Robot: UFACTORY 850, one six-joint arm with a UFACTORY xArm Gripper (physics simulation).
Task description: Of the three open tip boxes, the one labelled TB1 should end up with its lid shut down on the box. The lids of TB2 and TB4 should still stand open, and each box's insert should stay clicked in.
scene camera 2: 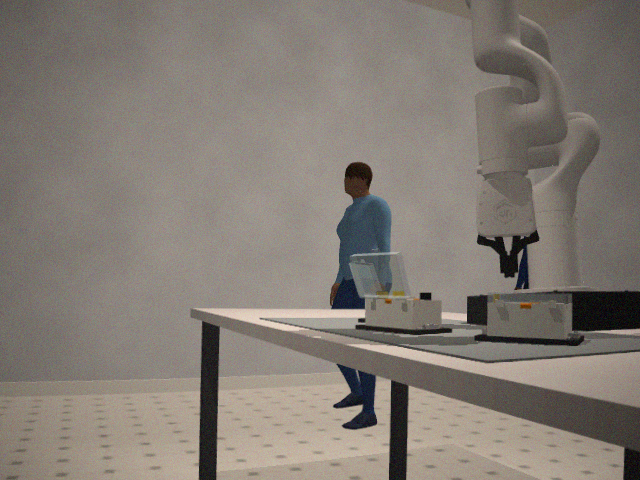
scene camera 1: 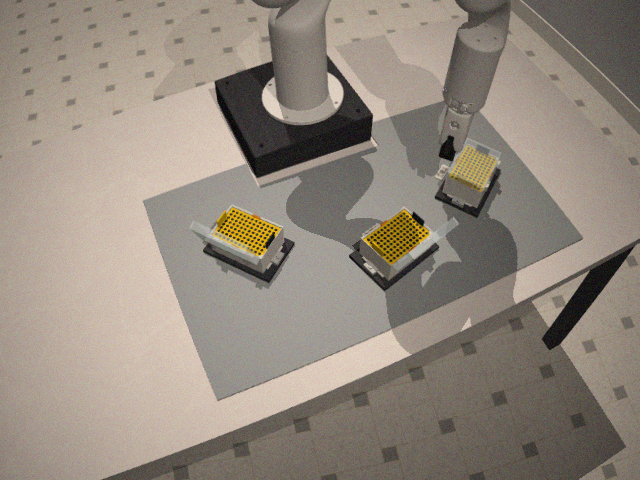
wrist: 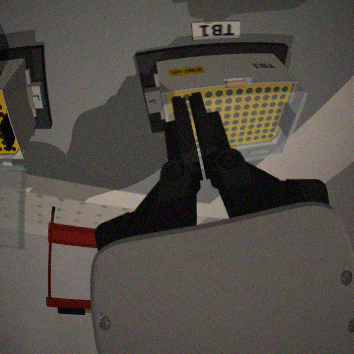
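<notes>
TB1 [scene camera 1: 462, 195] [wrist: 230, 69] stands at the mat's right. Its clear lid [scene camera 1: 484, 147] [wrist: 299, 109] lies down over the yellow insert [scene camera 1: 474, 165] [wrist: 255, 115] and looks shut; a small gap could not be ruled out. The middle box [scene camera 1: 373, 254] [scene camera 2: 400, 314] [wrist: 16, 92] has its clear lid [scene camera 1: 445, 229] [scene camera 2: 379, 273] [wrist: 12, 210] standing open. The left box [scene camera 1: 276, 249] [scene camera 2: 529, 322] also has its lid [scene camera 1: 199, 230] open. Their labels are unreadable; all inserts look seated. My gripper [scene camera 1: 445, 155] [scene camera 2: 509, 274] [wrist: 189, 111] is shut and empty, above and beside TB1's left side in scene camera 1.
The grey mat [scene camera 1: 294, 330] [scene camera 2: 491, 355] lies on the table [scene camera 1: 93, 320]. The black robot base [scene camera 1: 245, 121] [scene camera 2: 604, 310] stands behind the boxes. A person in blue [scene camera 2: 364, 227] stands beyond the table. A red frame [wrist: 72, 235] shows in the wrist view's lower left.
</notes>
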